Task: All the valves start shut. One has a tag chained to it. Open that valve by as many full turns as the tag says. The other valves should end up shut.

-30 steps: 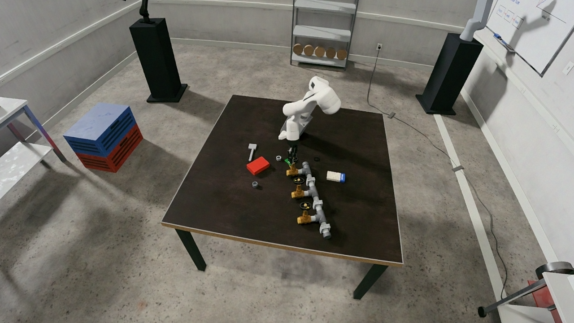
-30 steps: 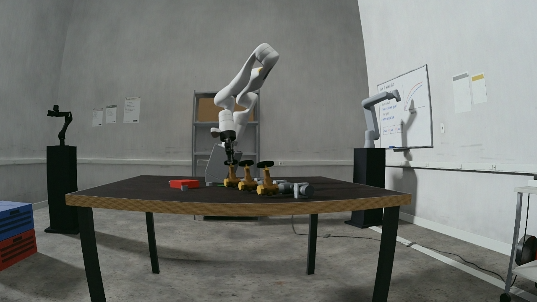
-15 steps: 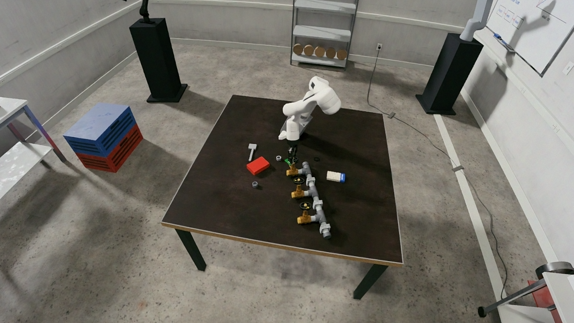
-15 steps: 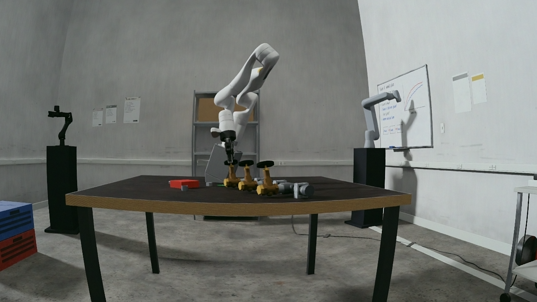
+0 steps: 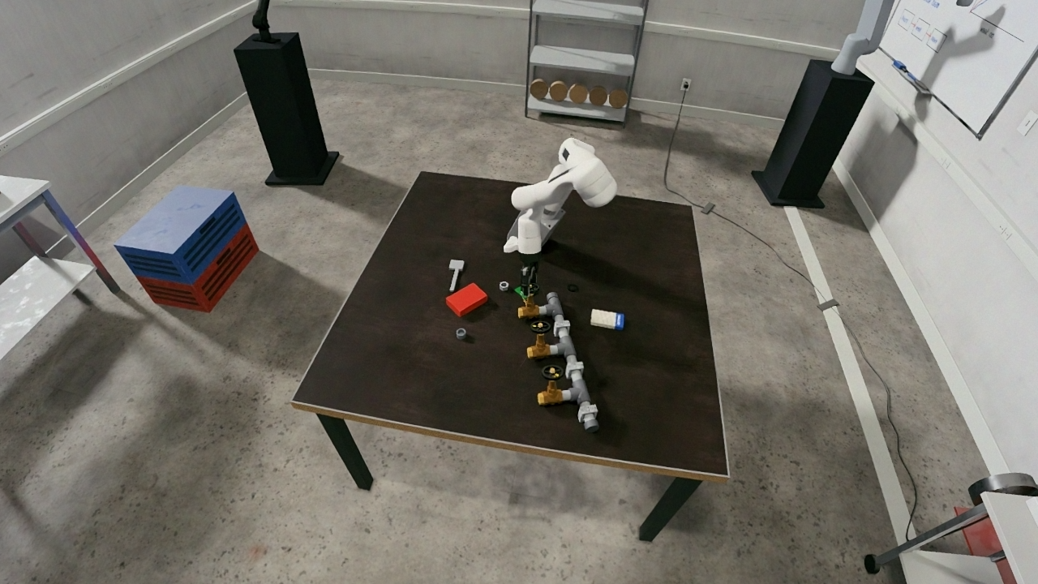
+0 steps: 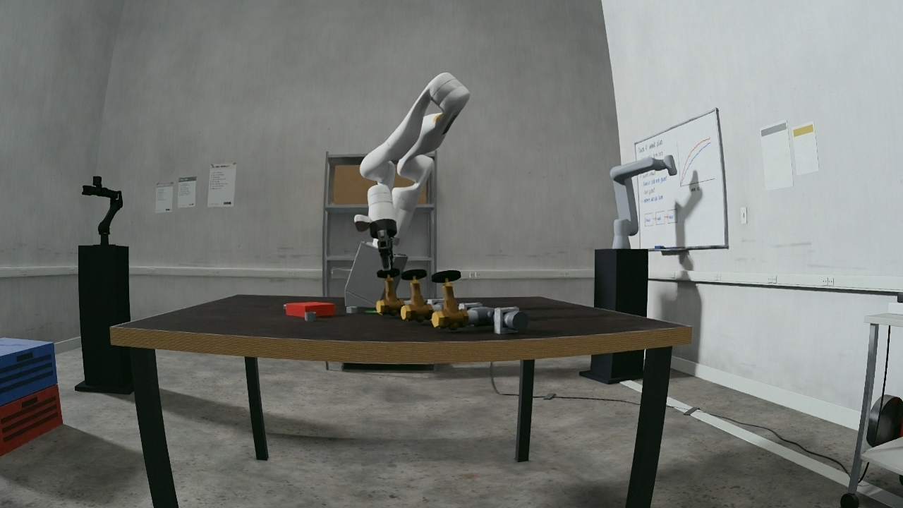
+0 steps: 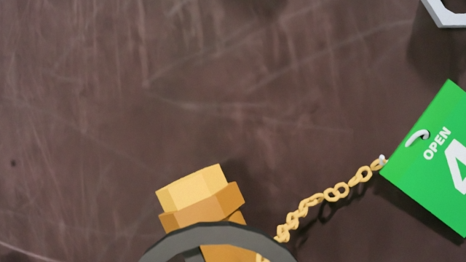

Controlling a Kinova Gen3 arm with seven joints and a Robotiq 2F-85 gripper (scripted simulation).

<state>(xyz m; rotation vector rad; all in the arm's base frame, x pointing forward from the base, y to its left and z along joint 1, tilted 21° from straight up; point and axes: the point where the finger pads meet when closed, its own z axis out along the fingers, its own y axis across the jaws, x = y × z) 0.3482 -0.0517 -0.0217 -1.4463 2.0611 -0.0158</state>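
The green tag lies 9 cm behind my hand, 2 cm to the right of it and 11 cm below it. The rest, counted from my hand: white-and-blue box 4 cm ahead, 27 cm to the left, 11 cm below; then red block 3 cm behind, 22 cm to the right, 10 cm below; then small grey ring 12 cm ahead, 22 cm to the right, 11 cm below.
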